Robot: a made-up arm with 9 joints. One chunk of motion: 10 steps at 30 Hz.
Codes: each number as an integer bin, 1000 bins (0 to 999) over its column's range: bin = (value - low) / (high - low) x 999, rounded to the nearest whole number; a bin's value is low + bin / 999 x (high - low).
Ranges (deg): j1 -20..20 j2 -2..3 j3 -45..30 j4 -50..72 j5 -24..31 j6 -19..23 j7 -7..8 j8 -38..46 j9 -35..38
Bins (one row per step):
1: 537 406 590 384 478 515 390 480 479
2: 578 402 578 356 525 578 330 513 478
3: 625 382 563 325 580 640 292 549 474
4: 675 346 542 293 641 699 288 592 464
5: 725 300 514 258 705 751 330 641 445
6: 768 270 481 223 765 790 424 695 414
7: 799 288 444 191 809 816 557 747 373
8: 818 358 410 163 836 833 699 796 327
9: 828 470 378 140 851 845 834 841 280
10: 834 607 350 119 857 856 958 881 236
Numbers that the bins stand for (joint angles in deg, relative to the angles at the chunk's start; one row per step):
1: 1.50 0.03 -0.71 -3.11 2.32 2.65 -1.14 2.36 0.00
2: 3.14 0.01 -1.61 -6.52 4.90 5.30 -2.05 5.14 -0.07
3: 5.03 -0.09 -2.73 -10.31 7.93 7.91 -2.62 8.16 -0.36
4: 7.03 -0.27 -4.31 -14.22 11.29 10.39 -2.68 11.78 -1.09
5: 9.03 -0.50 -6.41 -18.49 14.81 12.57 -2.05 15.90 -2.48
6: 10.75 -0.65 -8.89 -22.77 18.12 14.21 -0.63 20.44 -4.75
7: 11.99 -0.56 -11.67 -26.67 20.54 15.31 1.36 24.81 -7.74
8: 12.75 -0.21 -14.22 -30.09 22.03 16.02 3.50 28.93 -11.11
9: 13.15 0.35 -16.62 -32.90 22.85 16.53 5.52 32.71 -14.54
10: 13.39 1.04 -18.72 -35.47 23.18 16.99 7.38 36.08 -17.75

